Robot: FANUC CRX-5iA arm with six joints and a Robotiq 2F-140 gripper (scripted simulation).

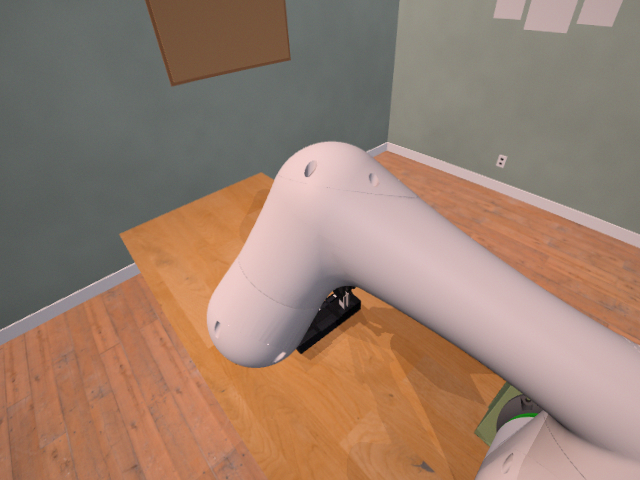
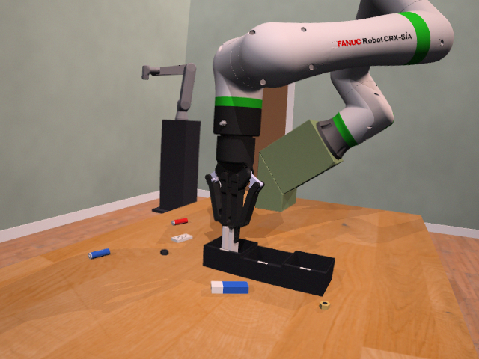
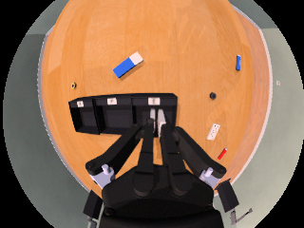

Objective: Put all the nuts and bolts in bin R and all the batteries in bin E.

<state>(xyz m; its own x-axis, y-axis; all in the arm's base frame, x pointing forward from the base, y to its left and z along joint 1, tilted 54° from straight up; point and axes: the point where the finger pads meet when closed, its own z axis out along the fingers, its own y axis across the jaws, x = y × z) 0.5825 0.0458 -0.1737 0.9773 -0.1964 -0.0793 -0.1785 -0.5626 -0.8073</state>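
My hand is 10 mm short of the black three-compartment bin, 90 mm to the right of it and 30 mm above it. Also, from my hand: blue-and-white eraser: 120 mm ahead, 40 mm to the left, 40 mm below; then black nut: 30 mm ahead, 140 mm to the right, 50 mm below; then white domino-like tile: 70 mm behind, 160 mm to the right, 40 mm below.
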